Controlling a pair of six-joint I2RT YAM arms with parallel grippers.
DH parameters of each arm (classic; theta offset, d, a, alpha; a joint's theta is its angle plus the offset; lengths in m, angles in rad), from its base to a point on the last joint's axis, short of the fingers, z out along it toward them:
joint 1: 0 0.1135 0.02 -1.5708
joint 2: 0 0 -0.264 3.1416
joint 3: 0.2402 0 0.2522 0
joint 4: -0.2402 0 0.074 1.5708
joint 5: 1.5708 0 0 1.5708
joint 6: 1.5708 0.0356 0 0
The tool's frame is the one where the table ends.
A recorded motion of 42 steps. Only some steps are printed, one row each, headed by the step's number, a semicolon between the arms.
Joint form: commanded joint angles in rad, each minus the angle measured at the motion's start. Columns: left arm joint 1, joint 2, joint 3, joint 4, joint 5, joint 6; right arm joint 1, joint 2, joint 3, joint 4, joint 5, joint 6.
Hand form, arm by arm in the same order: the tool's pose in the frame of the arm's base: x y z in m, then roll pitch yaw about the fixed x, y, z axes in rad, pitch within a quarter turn. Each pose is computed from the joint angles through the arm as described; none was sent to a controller.
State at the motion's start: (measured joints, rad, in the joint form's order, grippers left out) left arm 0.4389 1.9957 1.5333 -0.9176 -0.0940 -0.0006; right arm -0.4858 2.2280 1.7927 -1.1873 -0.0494 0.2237
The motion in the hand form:
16: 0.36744 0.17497 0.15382 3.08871 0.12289 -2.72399; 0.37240 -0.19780 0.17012 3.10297 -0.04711 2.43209
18: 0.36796 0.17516 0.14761 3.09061 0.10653 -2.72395; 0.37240 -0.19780 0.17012 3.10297 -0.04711 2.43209
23: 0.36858 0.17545 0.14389 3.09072 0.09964 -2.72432; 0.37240 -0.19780 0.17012 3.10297 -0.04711 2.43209
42: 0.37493 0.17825 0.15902 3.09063 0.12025 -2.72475; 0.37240 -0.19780 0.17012 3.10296 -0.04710 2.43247
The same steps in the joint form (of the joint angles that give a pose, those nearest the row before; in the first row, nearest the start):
16: 0.0011 0.1064 0.0118 0.0278 0.0439 0.0229; -0.0065 -0.0168 -0.0034 0.0008 0.0015 -0.0065
18: 0.0012 0.1224 0.0118 0.0275 0.0454 0.0229; -0.0065 -0.0168 -0.0034 0.0008 0.0015 -0.0065
23: 0.0011 0.1324 0.0122 0.0301 0.0454 0.0233; -0.0065 -0.0168 -0.0034 0.0008 0.0015 -0.0065
42: 0.0008 0.1320 0.0736 -0.0111 0.0458 0.0233; -0.0065 -0.0168 -0.0034 0.0008 0.0015 -0.0069

